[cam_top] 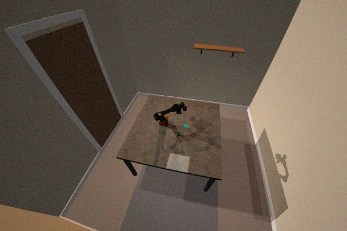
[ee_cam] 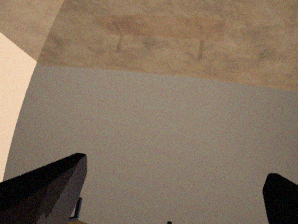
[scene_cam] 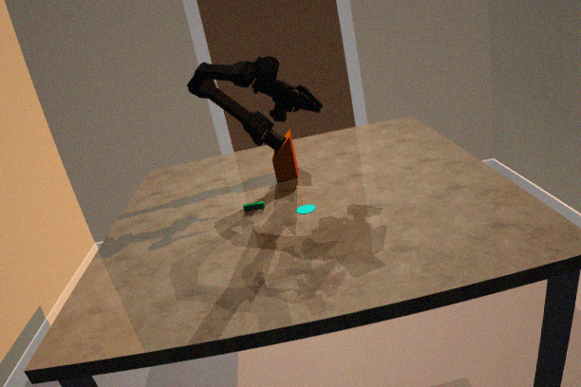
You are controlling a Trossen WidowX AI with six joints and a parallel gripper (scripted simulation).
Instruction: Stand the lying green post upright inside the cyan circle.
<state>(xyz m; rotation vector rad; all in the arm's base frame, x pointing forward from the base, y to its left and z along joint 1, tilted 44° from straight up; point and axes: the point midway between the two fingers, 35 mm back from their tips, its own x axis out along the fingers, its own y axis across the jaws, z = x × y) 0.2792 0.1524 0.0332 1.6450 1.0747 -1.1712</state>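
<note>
Now: the green post 3 cm behind my gripper tip, 27 cm to the right of it and 27 cm below it. The rest, counted from my gripper tip: cyan circle (8 cm ahead, 11 cm to the right, 28 cm below).
</note>
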